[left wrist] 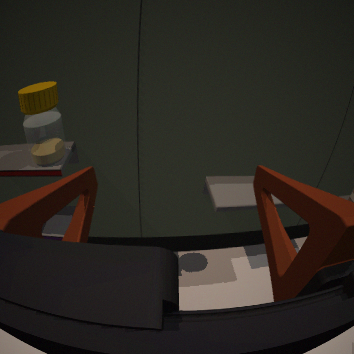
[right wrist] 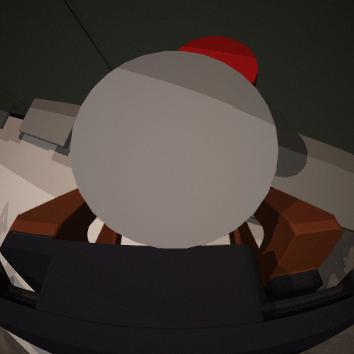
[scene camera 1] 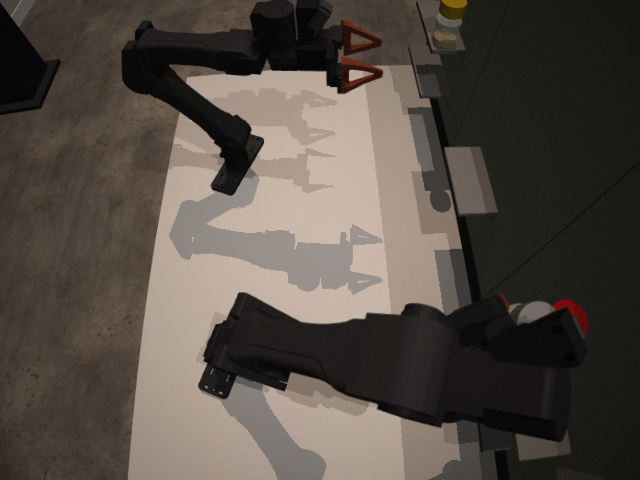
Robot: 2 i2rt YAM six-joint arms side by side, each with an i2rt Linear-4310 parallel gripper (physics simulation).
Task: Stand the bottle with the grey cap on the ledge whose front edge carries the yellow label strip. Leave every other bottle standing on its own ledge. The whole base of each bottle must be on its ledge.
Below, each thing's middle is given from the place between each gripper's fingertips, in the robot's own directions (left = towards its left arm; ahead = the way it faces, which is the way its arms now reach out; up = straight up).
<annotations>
I see the yellow-capped bottle [left wrist: 42, 124] 17 cm ahead of my left hand, 16 cm to the left of it and 4 cm below it. Round my left hand: red-capped bottle [right wrist: 230, 51] 18 cm ahead, 50 cm to the right, 4 cm below; then bare ledge [scene camera 1: 473, 195] 17 cm ahead, 17 cm to the right, 16 cm below.
My right gripper is now 70 mm short of the red-capped bottle and 30 mm above it. From my right hand the other things lie so: yellow-capped bottle 60 mm ahead, 650 mm to the left, 30 mm below; then bare ledge 60 mm ahead, 320 mm to the left, 160 mm below.
</annotations>
